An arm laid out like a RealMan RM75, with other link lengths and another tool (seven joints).
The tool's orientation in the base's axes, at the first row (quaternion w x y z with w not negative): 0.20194, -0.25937, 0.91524, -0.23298
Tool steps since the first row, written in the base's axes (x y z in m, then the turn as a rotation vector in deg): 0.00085, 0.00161, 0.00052, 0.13, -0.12, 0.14; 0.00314, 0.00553, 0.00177, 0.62, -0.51, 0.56; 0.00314, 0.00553, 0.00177, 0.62, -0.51, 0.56; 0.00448, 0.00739, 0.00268, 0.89, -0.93, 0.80; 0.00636, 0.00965, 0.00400, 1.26, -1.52, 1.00; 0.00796, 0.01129, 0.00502, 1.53, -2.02, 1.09; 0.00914, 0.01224, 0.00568, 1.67, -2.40, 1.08; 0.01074, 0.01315, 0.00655, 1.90, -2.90, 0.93; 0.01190, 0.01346, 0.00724, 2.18, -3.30, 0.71; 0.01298, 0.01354, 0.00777, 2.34, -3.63, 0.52; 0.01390, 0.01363, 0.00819, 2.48, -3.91, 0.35; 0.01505, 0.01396, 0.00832, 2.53, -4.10, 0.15
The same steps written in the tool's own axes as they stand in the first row. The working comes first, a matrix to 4 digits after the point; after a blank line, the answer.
The tool's axes in the first row as the columns of a matrix, in the base's axes (used below as rounded here):
-0.7839, -0.3807, 0.4905
-0.5689, 0.7569, -0.3217
-0.2488, -0.5312, -0.8099

-0.00171, 0.00062, -0.00052, -0.07, -0.21, -0.01; -0.00605, 0.00205, -0.00167, -0.34, -0.92, 0.01; -0.00605, 0.00205, -0.00167, -0.34, -0.92, 0.01; -0.00838, 0.00246, -0.00235, -0.37, -1.47, 0.09; -0.01147, 0.00276, -0.00322, -0.37, -2.16, 0.30; -0.01391, 0.00285, -0.00379, -0.32, -2.69, 0.52; -0.01554, 0.00277, -0.00405, -0.21, -3.03, 0.72; -0.01753, 0.00239, -0.00427, -0.07, -3.41, 1.11; -0.01879, 0.00181, -0.00436, -0.01, -3.70, 1.56; -0.01981, 0.00118, -0.00428, 0.10, -3.91, 1.89; -0.02069, 0.00067, -0.00420, 0.19, -4.09, 2.19; -0.02181, 0.00042, -0.00385, 0.31, -4.15, 2.44
